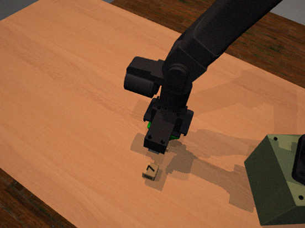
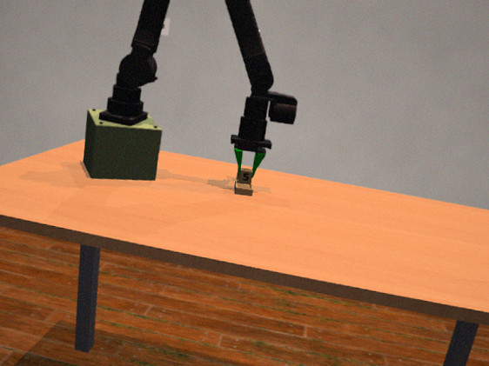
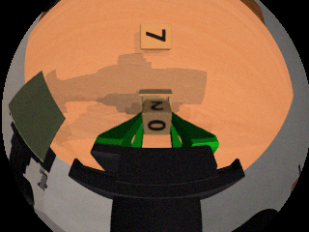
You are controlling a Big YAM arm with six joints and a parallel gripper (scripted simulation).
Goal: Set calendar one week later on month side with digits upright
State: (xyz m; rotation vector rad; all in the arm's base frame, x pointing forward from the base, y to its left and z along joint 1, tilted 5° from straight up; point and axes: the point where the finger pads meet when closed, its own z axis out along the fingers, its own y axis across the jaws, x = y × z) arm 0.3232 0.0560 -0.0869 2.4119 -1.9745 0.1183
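My gripper is now 20 mm to the left of the tray and 30 mm above it.
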